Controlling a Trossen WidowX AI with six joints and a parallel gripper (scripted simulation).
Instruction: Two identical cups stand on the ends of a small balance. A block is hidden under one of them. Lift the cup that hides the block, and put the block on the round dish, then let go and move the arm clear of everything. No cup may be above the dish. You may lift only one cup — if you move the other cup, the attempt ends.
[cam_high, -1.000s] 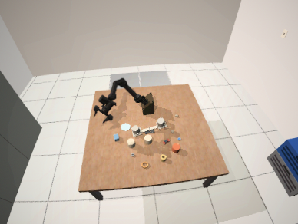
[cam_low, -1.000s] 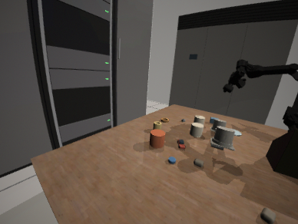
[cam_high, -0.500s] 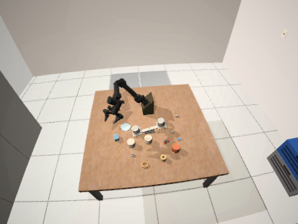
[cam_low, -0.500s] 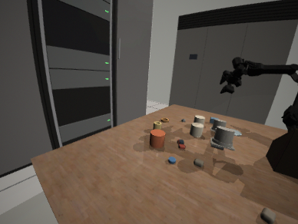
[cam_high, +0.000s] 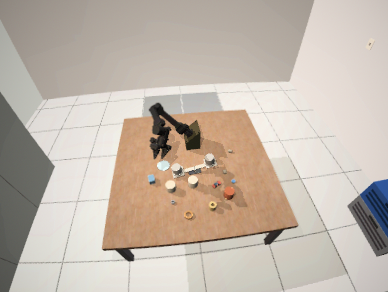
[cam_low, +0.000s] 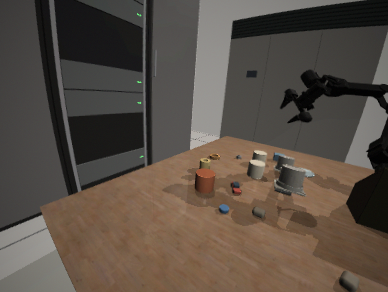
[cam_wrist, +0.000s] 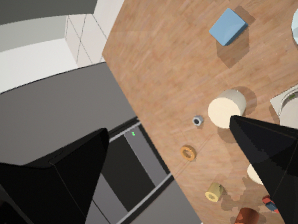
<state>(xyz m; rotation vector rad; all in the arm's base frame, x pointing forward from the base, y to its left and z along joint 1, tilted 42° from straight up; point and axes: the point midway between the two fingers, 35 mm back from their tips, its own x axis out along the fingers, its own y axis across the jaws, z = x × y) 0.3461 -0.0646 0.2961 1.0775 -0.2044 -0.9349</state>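
Right now my gripper tip is 210 mm above the grey cup, 100 mm to the right of it and 60 mm past it. Also, from my gripper tip: grey block: 230 mm below, 120 mm to the left, 60 mm behind; then blue block: 250 mm below, 80 mm to the right, 20 mm behind; then round pale blue dish: 270 mm below, 160 mm behind, 10 mm to the left.
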